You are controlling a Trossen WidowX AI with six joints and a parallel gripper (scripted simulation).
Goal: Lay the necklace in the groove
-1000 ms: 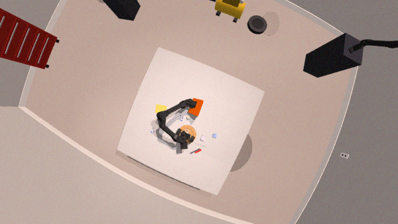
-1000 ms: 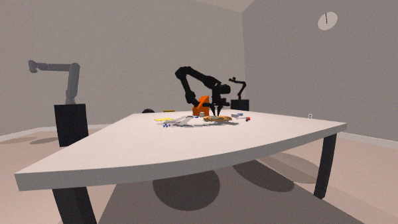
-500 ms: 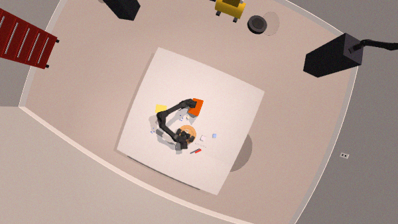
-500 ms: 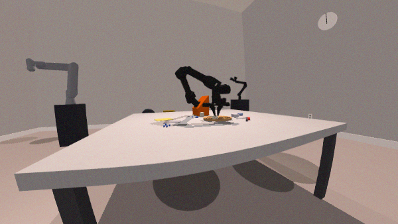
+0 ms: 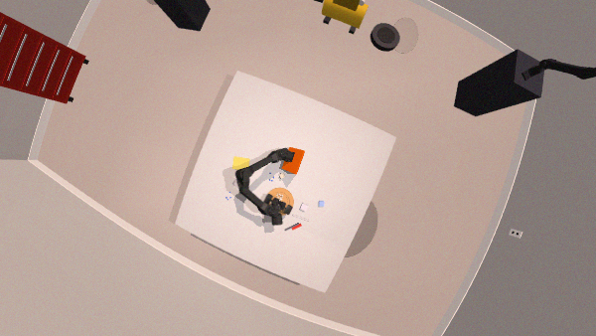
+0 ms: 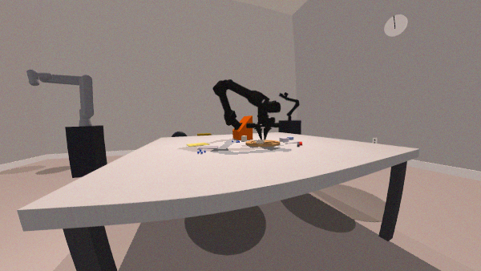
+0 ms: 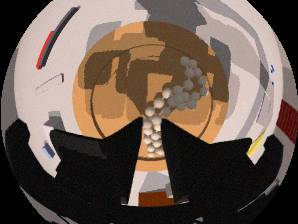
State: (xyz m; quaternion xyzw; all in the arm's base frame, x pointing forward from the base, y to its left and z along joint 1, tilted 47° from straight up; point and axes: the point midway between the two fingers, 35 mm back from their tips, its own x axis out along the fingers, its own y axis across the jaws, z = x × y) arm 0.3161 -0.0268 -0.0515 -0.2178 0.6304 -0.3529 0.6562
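My gripper tip is 10 mm above the round tan bead board. The rest, counted from my gripper tip: tool 150 mm to the left, 140 mm ahead, 20 mm below; white square 170 mm to the left, 20 mm behind, 10 mm below; pale blue cube 280 mm to the left, 80 mm behind, 10 mm below.
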